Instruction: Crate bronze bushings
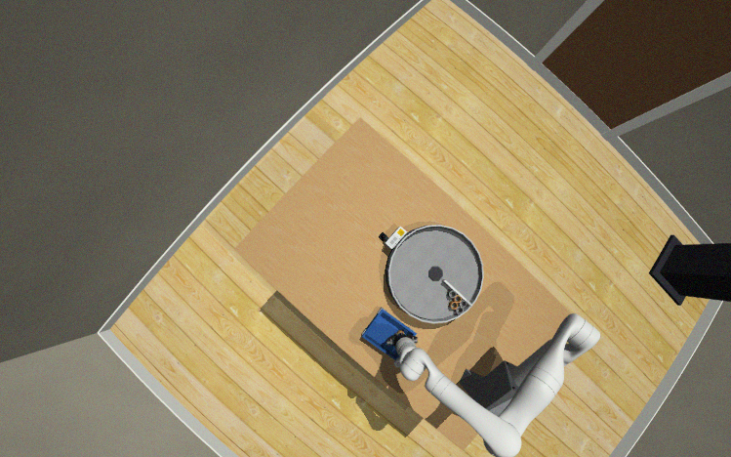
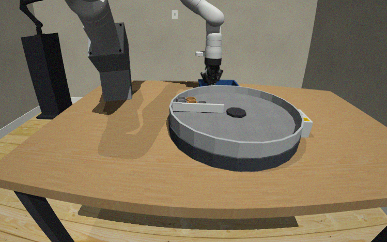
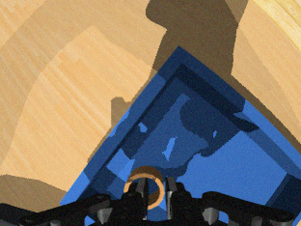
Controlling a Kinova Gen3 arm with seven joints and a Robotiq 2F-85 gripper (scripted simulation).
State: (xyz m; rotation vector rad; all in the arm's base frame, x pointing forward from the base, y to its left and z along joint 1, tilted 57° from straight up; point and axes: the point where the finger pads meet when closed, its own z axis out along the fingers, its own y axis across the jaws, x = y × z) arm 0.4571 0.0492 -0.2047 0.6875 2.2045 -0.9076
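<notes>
The blue crate is 4 cm ahead of my hand, 2 cm to the left of it and 1 cm below it. Round my hand: grey turning table: 31 cm to the right, 6 cm ahead, 1 cm above.
</notes>
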